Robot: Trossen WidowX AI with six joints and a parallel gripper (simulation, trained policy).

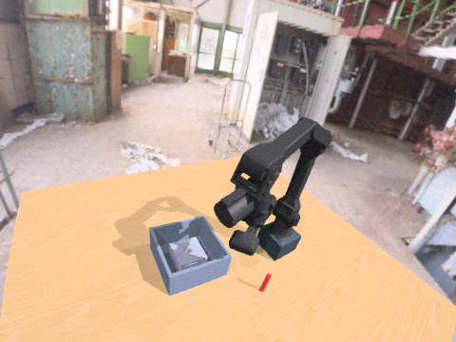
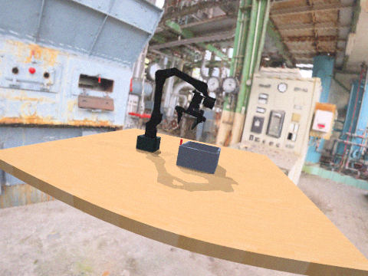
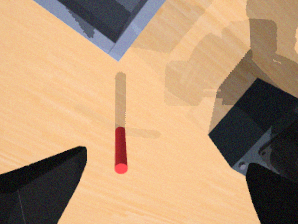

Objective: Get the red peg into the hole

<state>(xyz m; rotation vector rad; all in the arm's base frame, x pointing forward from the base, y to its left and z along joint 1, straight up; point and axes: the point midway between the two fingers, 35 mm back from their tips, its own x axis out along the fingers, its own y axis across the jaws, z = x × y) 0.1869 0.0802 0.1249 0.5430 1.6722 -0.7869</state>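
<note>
Now: the red peg 40 mm behind my gripper tip, 70 mm to the left of it and 130 mm below it. Round my gripper tip: plate (150 mm ahead, 90 mm to the right, 120 mm below); grey-blue box (150 mm ahead, 90 mm to the right, 140 mm below).
</note>
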